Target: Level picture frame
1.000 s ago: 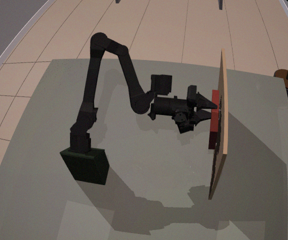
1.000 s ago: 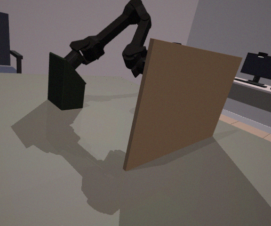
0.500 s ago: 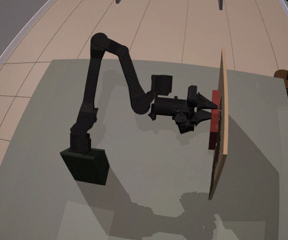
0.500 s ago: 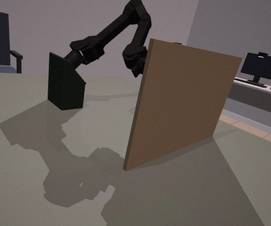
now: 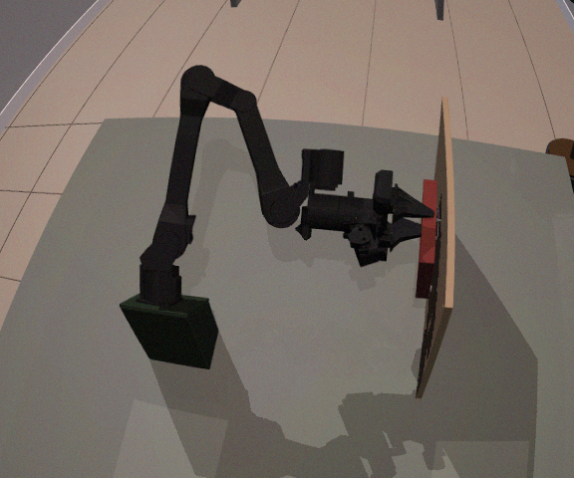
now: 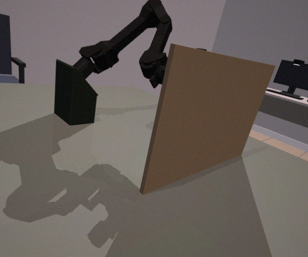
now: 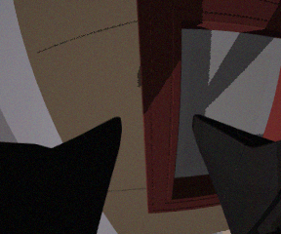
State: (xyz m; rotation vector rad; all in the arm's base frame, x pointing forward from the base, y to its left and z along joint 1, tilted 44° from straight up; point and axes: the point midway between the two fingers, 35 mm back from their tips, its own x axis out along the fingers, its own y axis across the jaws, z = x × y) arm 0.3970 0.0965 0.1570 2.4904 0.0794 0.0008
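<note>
My gripper tip is 5 cm above the red picture frame and 1 cm to the right of it. Round my gripper tip: tan wall board 6 cm below, 1 cm to the left, 1 cm ahead.
</note>
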